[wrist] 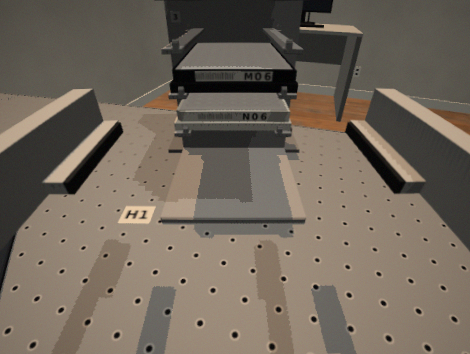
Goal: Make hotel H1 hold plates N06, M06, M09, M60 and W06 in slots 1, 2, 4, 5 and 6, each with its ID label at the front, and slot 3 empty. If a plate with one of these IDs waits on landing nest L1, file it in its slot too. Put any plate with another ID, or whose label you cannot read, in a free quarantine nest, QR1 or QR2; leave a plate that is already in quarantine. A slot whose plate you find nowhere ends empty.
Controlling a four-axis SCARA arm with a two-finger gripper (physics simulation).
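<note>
My gripper (234, 108) is open and empty, its two fingers wide apart at the left and right of the wrist view, in front of hotel H1 (230, 20). Plate M06 (230, 56), with a black rim and its label at the front, sits level in slot 2. Plate N06 (230, 102), lighter grey, sits just below it in slot 1, its label also at the front. Above M06, the ledges of slot 3 (182, 41) hold no plate. The higher slots, nest L1 and the quarantine nests do not show.
The hotel's base plate (292, 202) reaches forward on the perforated deck (225, 292), with the H1 tag (136, 214) to its left. Shadows fall across the deck. A desk (332, 30) with a monitor (318, 6) stands behind at the right, on the wooden floor.
</note>
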